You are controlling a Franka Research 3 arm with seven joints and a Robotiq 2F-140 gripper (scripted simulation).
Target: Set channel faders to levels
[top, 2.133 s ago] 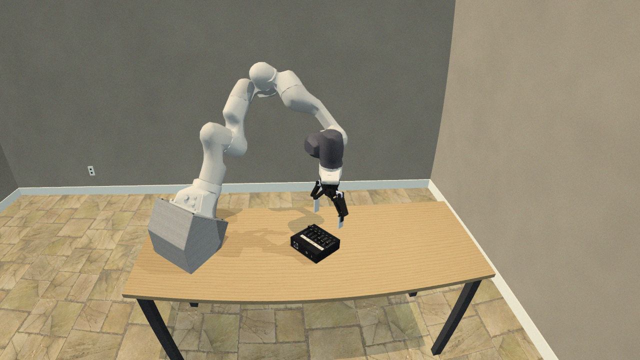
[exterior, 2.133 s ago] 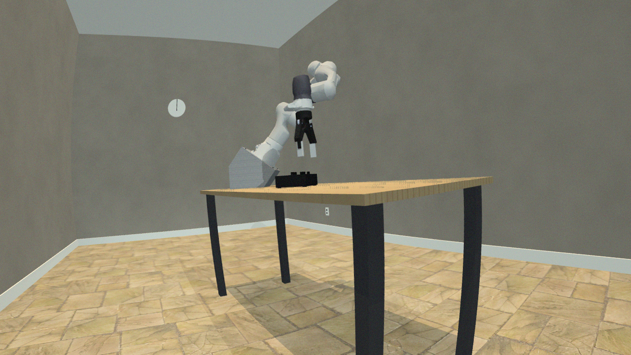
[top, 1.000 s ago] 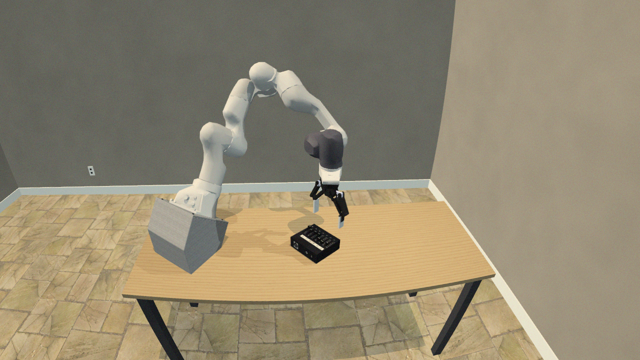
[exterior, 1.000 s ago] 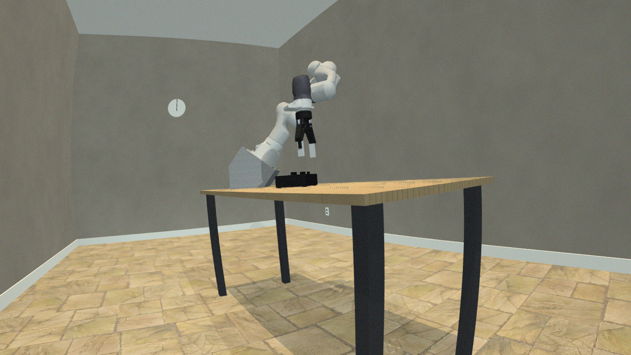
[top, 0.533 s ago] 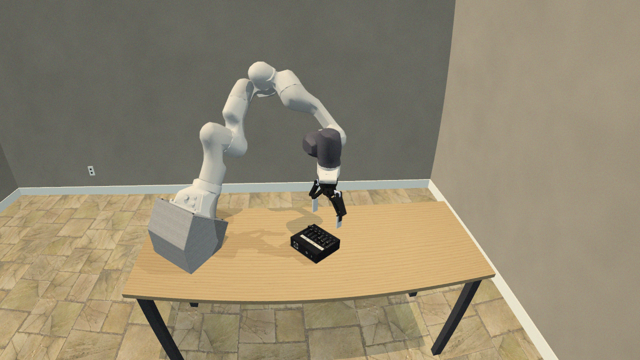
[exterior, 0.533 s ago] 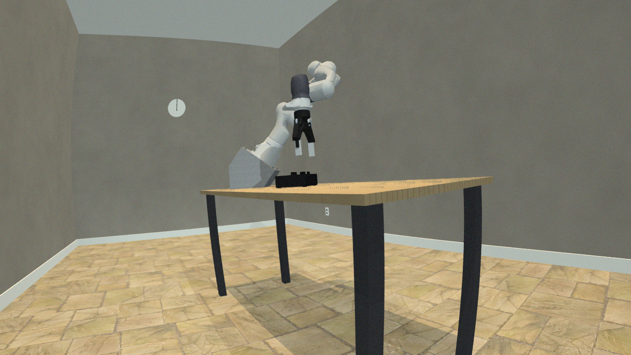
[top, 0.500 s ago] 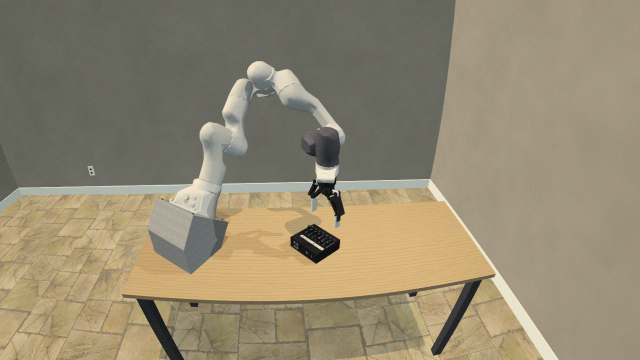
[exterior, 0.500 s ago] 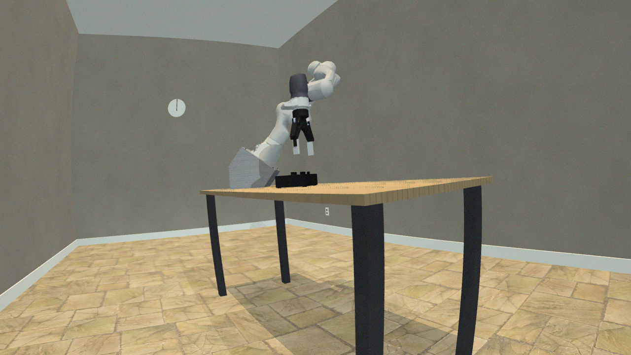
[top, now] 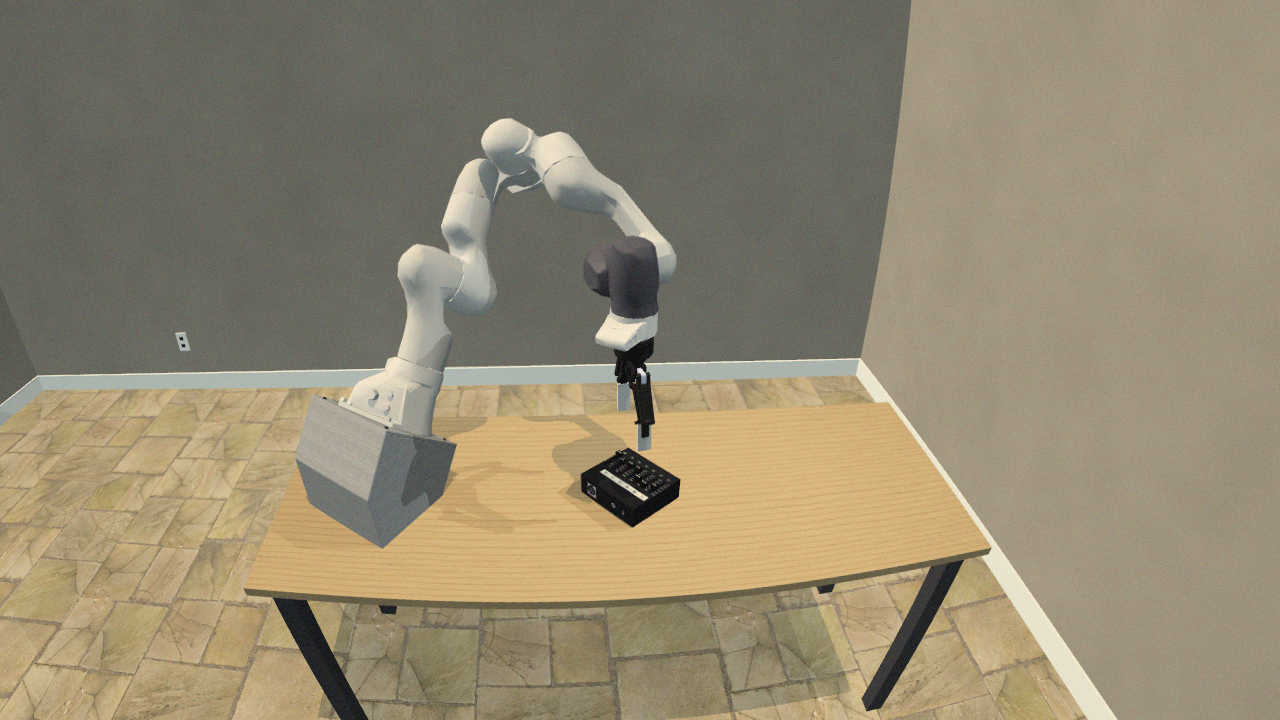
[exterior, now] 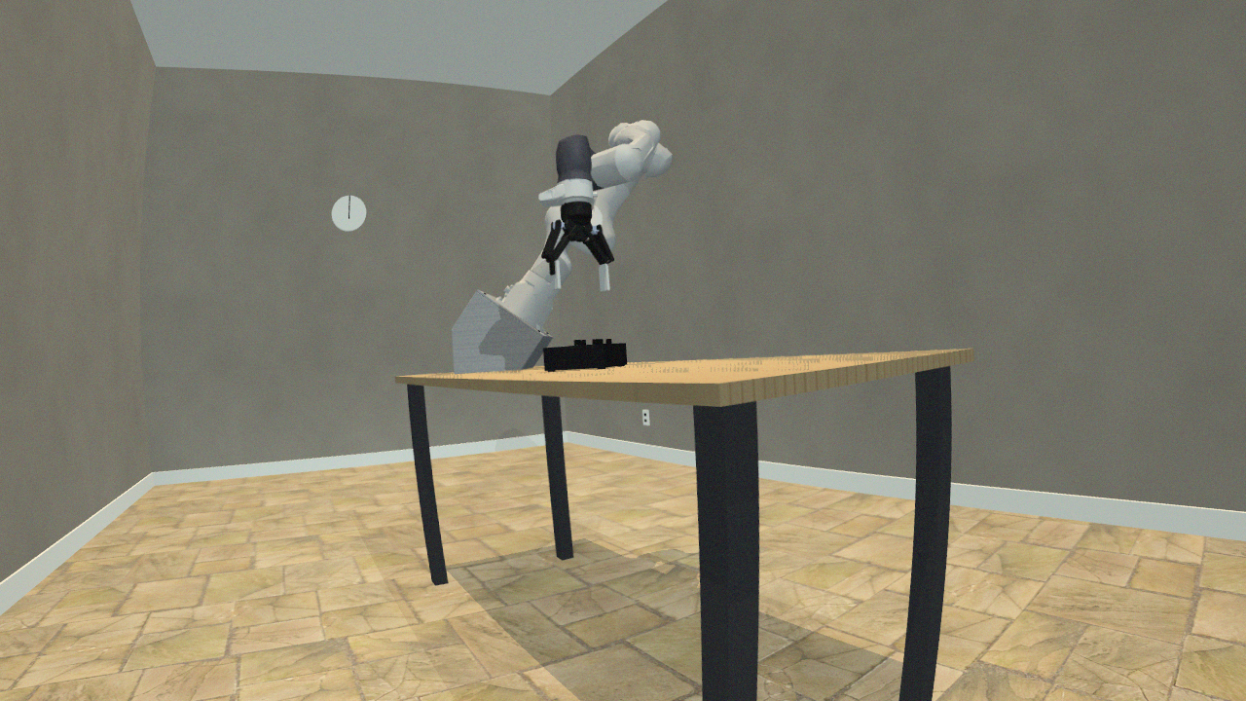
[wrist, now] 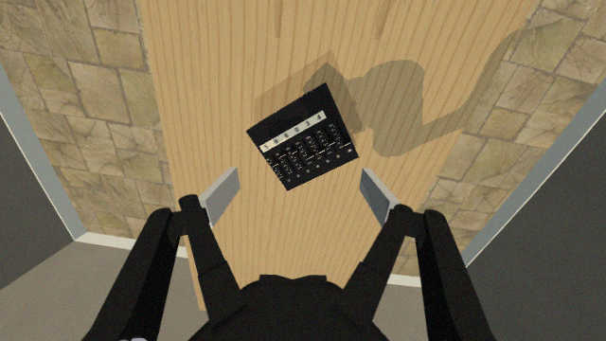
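Now: hand 50 mm short of the channel fader, 30 mm to the left of it and 130 mm above it. Round my hand: master fader 40 mm behind, 70 mm to the left, 130 mm below.
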